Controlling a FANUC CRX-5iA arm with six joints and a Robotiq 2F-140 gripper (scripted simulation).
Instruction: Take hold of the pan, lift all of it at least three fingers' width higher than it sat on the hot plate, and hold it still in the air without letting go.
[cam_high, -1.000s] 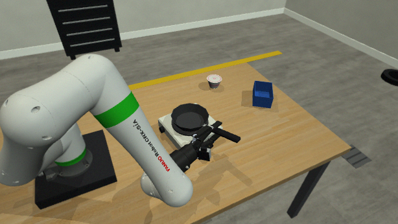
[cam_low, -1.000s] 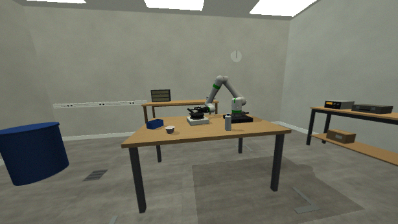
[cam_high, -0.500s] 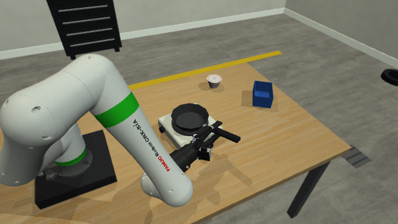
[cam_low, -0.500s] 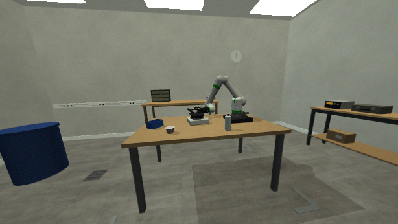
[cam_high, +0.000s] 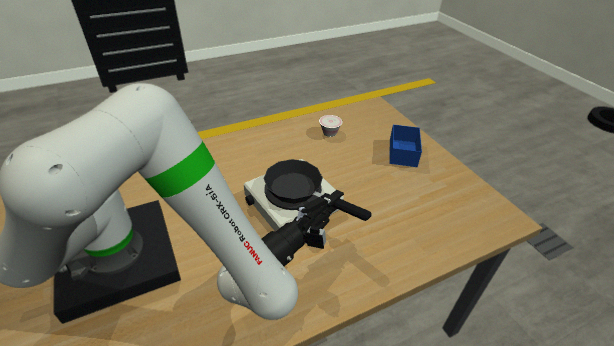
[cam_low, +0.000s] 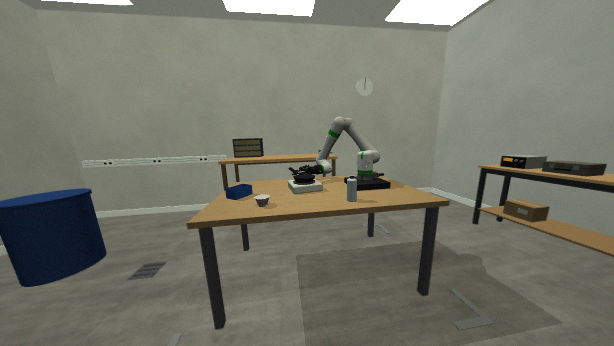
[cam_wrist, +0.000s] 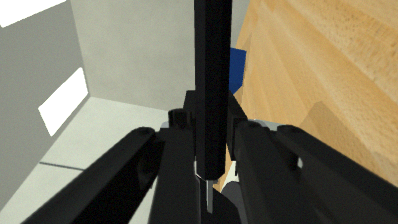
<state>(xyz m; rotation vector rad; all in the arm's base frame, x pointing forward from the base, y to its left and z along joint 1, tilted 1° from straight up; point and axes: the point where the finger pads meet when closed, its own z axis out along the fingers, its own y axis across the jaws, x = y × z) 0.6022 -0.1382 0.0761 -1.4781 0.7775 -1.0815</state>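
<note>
The pan is 90 mm to the left of my hand, 40 mm behind it and 20 mm below it. Round my hand: white hot plate 150 mm to the left, 90 mm below, 80 mm behind; then cup 460 mm to the left, 250 mm ahead, 80 mm below; then blue bin 450 mm ahead, 220 mm to the left, 100 mm below.
</note>
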